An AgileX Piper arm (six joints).
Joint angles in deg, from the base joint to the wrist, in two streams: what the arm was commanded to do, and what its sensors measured. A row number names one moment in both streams.
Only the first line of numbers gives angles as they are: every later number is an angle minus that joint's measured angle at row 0.
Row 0, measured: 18.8 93.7 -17.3 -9.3 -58.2 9.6
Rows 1 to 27, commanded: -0.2 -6.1 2.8 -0.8 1.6 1.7; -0.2 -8.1 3.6 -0.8 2.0 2.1; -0.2 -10.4 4.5 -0.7 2.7 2.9; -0.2 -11.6 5.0 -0.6 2.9 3.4; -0.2 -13.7 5.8 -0.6 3.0 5.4; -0.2 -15.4 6.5 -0.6 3.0 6.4; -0.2 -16.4 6.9 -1.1 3.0 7.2; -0.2 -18.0 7.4 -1.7 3.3 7.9; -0.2 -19.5 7.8 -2.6 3.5 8.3; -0.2 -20.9 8.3 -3.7 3.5 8.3; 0.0 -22.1 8.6 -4.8 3.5 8.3; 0.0 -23.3 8.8 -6.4 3.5 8.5; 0.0 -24.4 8.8 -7.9 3.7 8.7; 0.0 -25.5 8.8 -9.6 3.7 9.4; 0.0 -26.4 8.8 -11.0 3.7 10.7; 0.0 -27.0 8.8 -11.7 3.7 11.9; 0.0 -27.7 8.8 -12.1 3.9 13.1; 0.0 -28.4 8.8 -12.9 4.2 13.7; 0.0 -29.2 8.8 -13.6 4.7 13.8; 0.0 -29.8 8.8 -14.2 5.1 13.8; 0.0 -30.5 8.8 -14.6 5.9 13.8; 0.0 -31.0 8.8 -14.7 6.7 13.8; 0.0 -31.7 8.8 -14.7 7.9 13.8; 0.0 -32.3 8.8 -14.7 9.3 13.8; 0.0 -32.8 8.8 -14.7 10.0 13.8; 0.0 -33.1 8.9 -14.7 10.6 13.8; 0.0 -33.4 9.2 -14.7 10.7 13.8
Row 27, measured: 0.0 -32.3 8.4 -14.0 9.0 13.5
